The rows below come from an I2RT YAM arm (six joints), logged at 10 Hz.
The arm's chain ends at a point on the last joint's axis. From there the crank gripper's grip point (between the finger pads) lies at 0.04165 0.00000 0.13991 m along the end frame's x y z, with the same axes.
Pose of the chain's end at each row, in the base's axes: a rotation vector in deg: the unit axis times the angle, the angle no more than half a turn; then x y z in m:
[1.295 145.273 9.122 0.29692 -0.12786 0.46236]
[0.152 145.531 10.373 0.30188 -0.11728 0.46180]
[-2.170 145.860 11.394 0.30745 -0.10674 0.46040]
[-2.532 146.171 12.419 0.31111 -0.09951 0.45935]
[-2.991 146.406 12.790 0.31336 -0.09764 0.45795]
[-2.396 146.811 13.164 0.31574 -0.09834 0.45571]
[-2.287 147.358 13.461 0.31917 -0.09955 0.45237]
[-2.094 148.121 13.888 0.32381 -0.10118 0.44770]
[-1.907 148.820 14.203 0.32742 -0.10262 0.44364]
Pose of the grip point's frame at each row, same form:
[1.295 145.273 9.122 0.34167 -0.11045 0.32451]
[0.152 145.531 10.373 0.34565 -0.09748 0.32395]
[-2.170 145.860 11.394 0.34985 -0.08502 0.32242]
[-2.532 146.171 12.419 0.35243 -0.07590 0.32135]
[-2.991 146.406 12.790 0.35392 -0.07337 0.31983]
[-2.396 146.811 13.164 0.35532 -0.07343 0.31743]
[-2.287 147.358 13.461 0.35735 -0.07416 0.31378]
[-2.094 148.121 13.888 0.36005 -0.07511 0.30872]
[-1.907 148.820 14.203 0.36189 -0.07606 0.30430]

